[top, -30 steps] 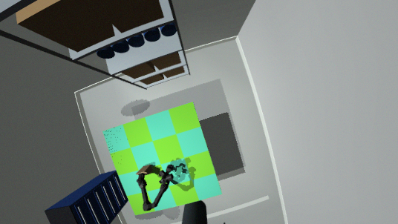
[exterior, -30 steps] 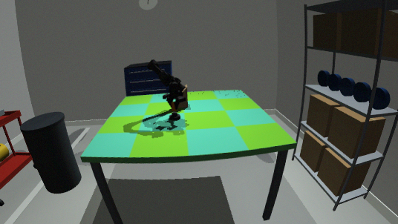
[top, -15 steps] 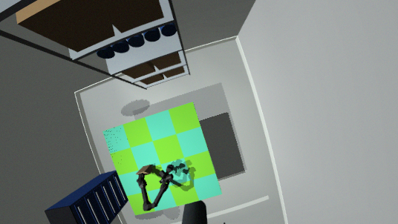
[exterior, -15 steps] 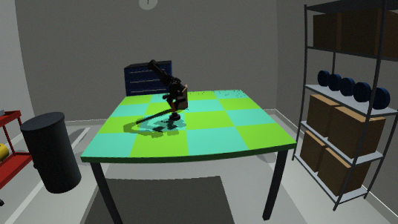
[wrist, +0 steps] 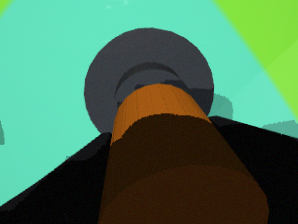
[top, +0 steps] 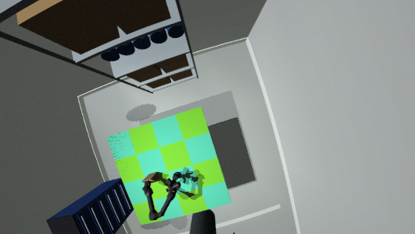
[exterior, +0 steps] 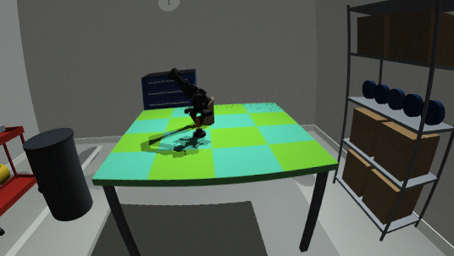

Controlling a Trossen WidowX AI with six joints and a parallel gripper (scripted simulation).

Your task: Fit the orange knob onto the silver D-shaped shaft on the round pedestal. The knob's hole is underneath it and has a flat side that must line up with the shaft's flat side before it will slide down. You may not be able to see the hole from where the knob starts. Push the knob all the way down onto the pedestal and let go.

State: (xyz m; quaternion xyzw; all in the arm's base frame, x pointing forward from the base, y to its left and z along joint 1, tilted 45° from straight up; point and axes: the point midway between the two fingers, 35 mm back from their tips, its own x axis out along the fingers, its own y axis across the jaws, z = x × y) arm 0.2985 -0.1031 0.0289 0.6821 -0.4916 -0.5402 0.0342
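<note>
The orange knob is 3 cm above my gripper tip. From my gripper tip the other things lie so: dark round pedestal: 4 cm below.
</note>
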